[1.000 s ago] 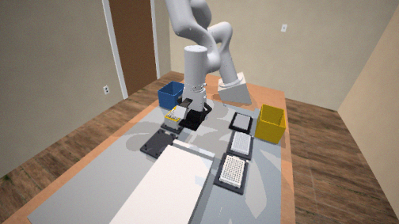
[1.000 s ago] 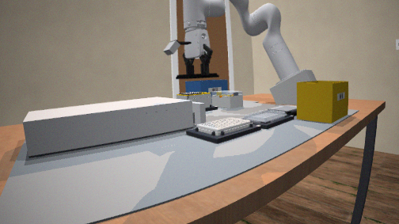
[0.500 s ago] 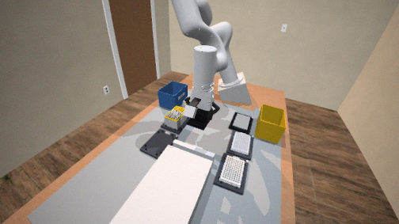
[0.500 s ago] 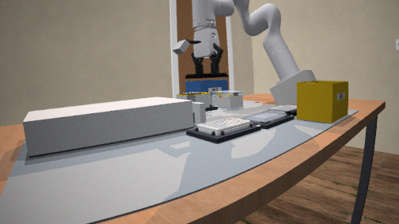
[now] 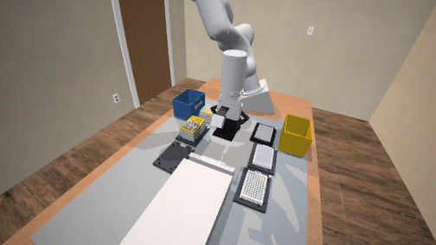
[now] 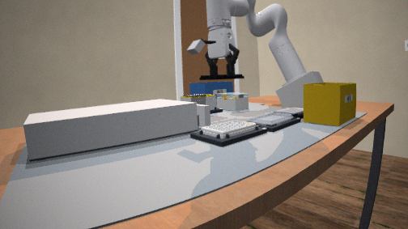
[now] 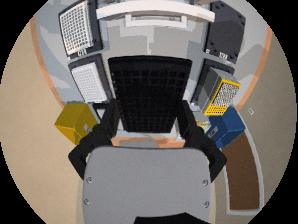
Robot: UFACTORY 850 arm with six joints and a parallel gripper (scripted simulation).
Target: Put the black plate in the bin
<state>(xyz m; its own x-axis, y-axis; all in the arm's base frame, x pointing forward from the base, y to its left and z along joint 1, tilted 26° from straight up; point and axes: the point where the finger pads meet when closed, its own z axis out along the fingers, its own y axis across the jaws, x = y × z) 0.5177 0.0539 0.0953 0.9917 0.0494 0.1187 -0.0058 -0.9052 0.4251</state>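
The yellow waste bin W1 is 22 cm behind my hand, 31 cm to the left of it and 12 cm below it. Also, from my hand: white plate (14 cm ahead, 18 cm to the left, 14 cm below); yellow-topped tip box (5 cm behind, 21 cm to the right, 10 cm below); black plate (1 cm below).
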